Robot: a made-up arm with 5 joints.
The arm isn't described. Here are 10 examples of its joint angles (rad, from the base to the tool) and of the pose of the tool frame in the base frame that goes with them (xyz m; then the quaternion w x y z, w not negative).
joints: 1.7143 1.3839 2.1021 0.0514 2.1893
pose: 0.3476 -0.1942 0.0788 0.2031 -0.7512 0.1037 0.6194
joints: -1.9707 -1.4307 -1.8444 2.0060 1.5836
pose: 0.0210 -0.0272 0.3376 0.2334 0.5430 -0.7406 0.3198
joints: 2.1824 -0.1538 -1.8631 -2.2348 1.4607
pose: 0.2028 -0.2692 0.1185 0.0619 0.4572 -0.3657 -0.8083
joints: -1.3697 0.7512 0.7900 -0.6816 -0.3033
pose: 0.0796 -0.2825 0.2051 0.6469 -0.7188 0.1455 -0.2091
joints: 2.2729 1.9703 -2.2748 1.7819 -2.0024
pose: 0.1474 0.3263 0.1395 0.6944 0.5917 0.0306 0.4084
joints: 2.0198 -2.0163 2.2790 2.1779 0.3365
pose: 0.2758 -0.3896 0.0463 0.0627 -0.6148 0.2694 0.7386
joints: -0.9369 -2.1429 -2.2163 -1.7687 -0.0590
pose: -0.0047 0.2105 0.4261 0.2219 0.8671 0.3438 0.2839
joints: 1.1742 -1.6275 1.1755 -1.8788 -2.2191
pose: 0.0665 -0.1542 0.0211 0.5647 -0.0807 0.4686 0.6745
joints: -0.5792 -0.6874 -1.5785 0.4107 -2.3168
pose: 0.4392 0.2235 0.2014 0.0118 -0.9237 -0.1418 0.3558
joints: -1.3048 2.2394 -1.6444 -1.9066 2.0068
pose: -0.0412 0.1974 0.1949 0.4084 0.6388 0.5643 0.3267
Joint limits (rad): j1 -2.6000..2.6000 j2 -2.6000..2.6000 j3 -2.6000..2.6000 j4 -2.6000..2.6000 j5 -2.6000..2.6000
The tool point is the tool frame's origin. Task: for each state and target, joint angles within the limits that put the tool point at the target. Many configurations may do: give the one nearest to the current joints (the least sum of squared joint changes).
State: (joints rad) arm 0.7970 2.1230 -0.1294 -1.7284 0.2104
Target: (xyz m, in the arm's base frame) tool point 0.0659 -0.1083 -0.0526
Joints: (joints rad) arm -0.0905 2.1575 -0.0951 -1.0726 0.4635
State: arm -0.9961 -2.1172 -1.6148 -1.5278 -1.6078
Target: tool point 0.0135 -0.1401 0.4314
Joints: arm -0.2060 -1.7496 -2.0194 -1.6599 -0.9287
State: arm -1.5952 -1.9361 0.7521 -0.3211 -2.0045
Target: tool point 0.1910 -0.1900 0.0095
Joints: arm -1.1364 -2.0100 1.4667 -0.6975 -1.5777
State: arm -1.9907 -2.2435 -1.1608 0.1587 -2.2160
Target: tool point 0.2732 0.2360 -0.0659
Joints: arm -1.6233 -1.6852 -1.5868 -0.3272 -2.4712
